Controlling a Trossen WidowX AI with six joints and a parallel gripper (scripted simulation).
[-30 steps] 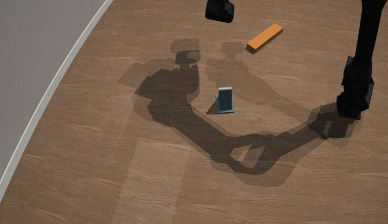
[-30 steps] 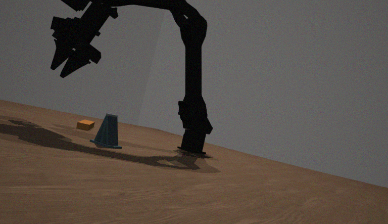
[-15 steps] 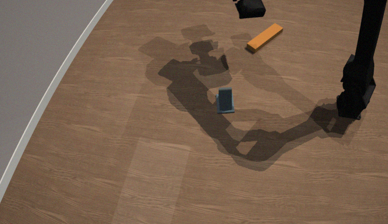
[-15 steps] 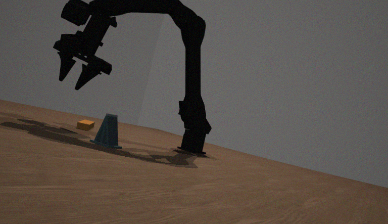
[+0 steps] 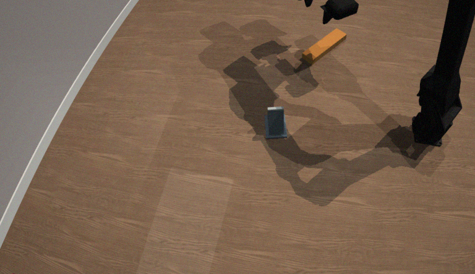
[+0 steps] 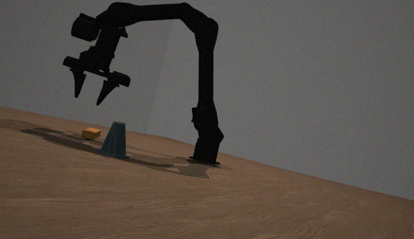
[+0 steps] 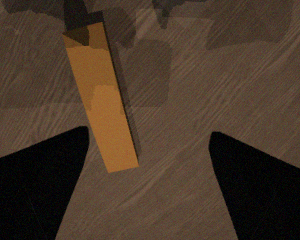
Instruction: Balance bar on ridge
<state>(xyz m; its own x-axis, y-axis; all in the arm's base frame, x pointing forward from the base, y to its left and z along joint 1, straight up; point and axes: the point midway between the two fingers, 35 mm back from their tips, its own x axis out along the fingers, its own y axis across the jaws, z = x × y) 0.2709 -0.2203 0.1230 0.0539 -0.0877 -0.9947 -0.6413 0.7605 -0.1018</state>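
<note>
The orange bar lies 8 cm below my gripper tip, 3 cm behind it and 2 cm to the left of it. Also, from my gripper tip: green object 47 cm ahead, 28 cm to the right, 7 cm below.
</note>
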